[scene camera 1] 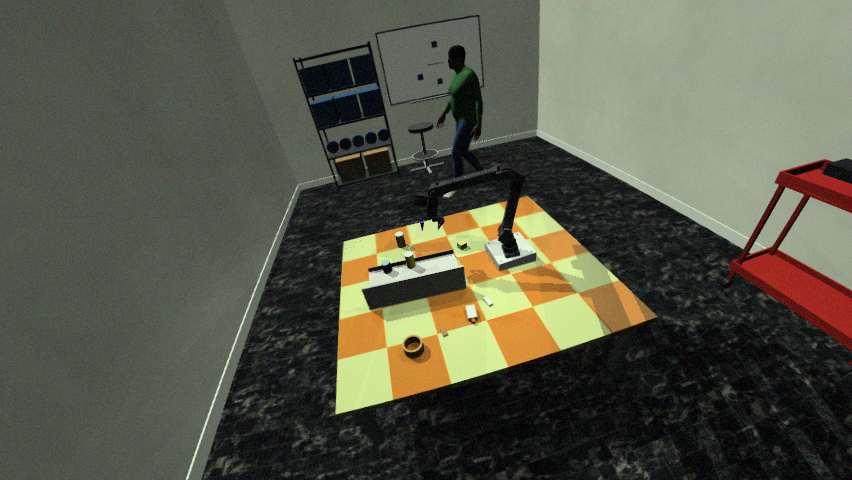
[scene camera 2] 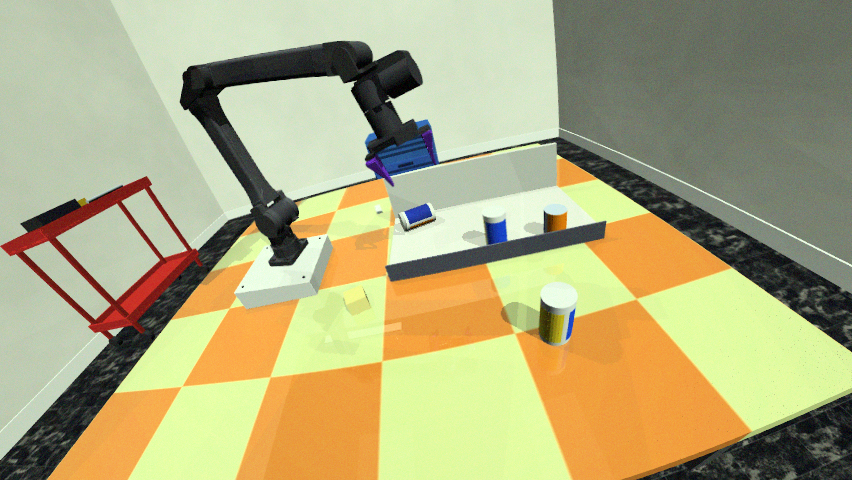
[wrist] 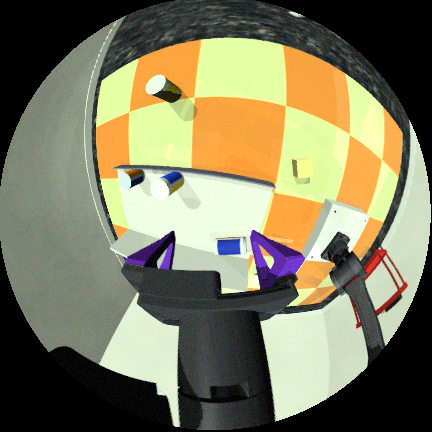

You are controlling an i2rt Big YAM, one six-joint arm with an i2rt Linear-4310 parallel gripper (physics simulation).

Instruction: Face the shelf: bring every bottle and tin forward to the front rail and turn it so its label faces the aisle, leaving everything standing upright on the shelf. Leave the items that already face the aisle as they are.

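Pixels of known places: gripper, fingertip midpoint: [scene camera 1: 430,229] [scene camera 2: 414,175] [wrist: 212,234]; arm's base at its link origin: [scene camera 1: 510,250] [scene camera 2: 289,253] [wrist: 334,246].
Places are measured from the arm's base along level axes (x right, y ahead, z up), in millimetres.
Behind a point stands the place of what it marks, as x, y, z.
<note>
My gripper [scene camera 1: 431,227] @[63, 453, 189] [scene camera 2: 413,172] @[63, 453, 189] [wrist: 212,234] @[63, 453, 189] is open and empty, raised above the shelf's right part, as seen in the wrist view. A white-capped tin with a blue label [scene camera 2: 417,215] @[-101, 396, 9] [wrist: 230,246] @[-106, 391, 15] lies on its side towards the back panel [scene camera 2: 476,175] @[-227, 579, 53]. A white-lidded blue and yellow tin [scene camera 1: 409,259] @[6, 605, 36] [scene camera 2: 495,229] @[57, 605, 27] [wrist: 170,184] @[45, 583, 46] stands close behind the dark front rail [scene camera 2: 441,260] @[84, 471, -23] [wrist: 225,177] @[82, 465, -8], blue towards it. An orange tin with a pale blue lid [scene camera 1: 386,267] @[-14, 750, 15] [scene camera 2: 555,220] @[39, 748, 19] [wrist: 132,178] @[22, 729, 23] stands beside it. A yellow and blue tin [scene camera 1: 400,239] @[265, 680, 12] [scene camera 2: 557,321] @[319, 679, 8] [wrist: 167,90] @[278, 660, 13] stands off the shelf, on the mat.
A yellow block [scene camera 1: 462,245] @[152, 273, -26] [scene camera 2: 357,300] @[197, 289, -22] [wrist: 302,168] @[175, 281, -21] lies near the arm's white base [scene camera 2: 286,289] @[143, 61, -19]. Behind the shelf are a brown bowl [scene camera 1: 413,354] @[-600, 582, -27], a white bottle [scene camera 1: 471,312] @[-396, 292, -31] lying down and small pieces. A person [scene camera 1: 465,98] is at the room's back.
</note>
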